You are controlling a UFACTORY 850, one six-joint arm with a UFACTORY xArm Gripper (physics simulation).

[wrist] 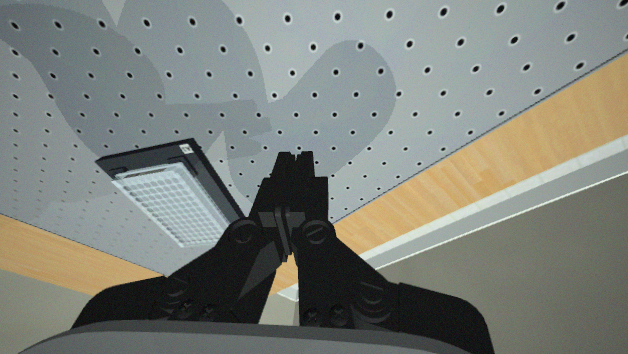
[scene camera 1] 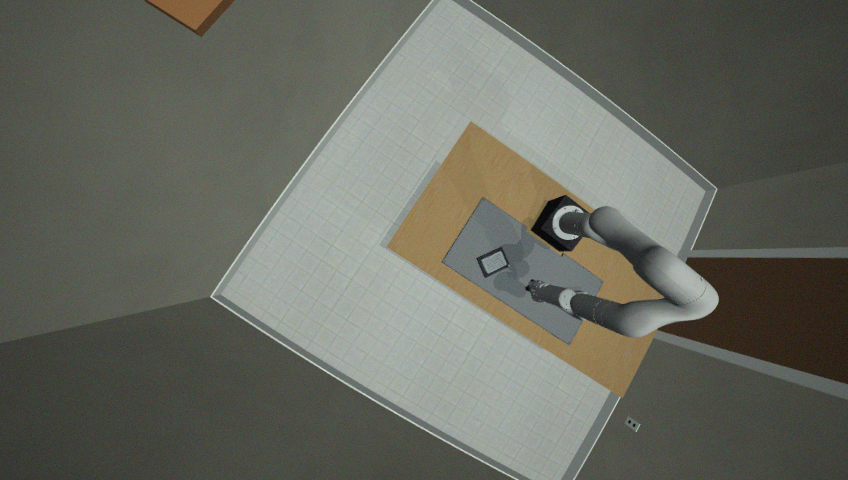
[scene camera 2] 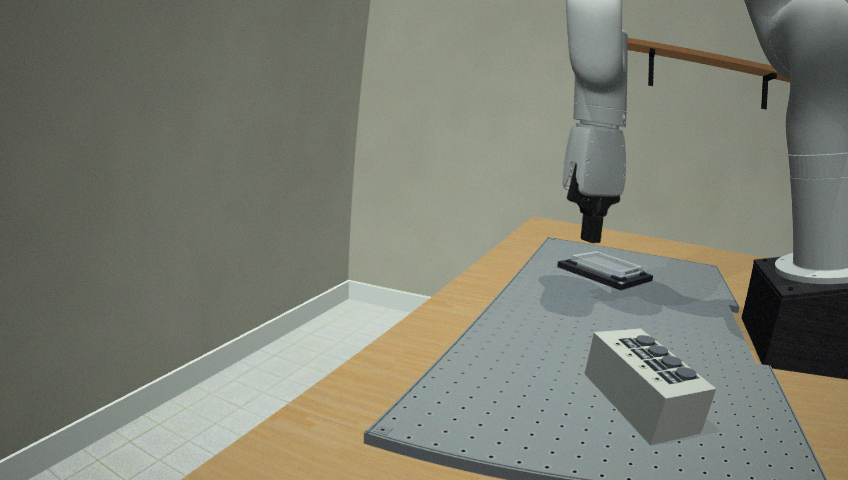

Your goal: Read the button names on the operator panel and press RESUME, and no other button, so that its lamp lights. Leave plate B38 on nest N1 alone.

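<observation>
The operator panel is a light box with several dark round buttons in a row along its sloping top, in the lower right of scene camera 2. The name labels beside the buttons are too small to read, and no lit lamp shows. In scene camera 1 the arm hides the panel. The clear plate sits on the black nest. My gripper is shut and empty. It hangs above the board, near the nest and away from the panel.
The grey perforated board lies on the wooden table. The arm's black base block stands beside the board. A wooden wall shelf is behind the arm.
</observation>
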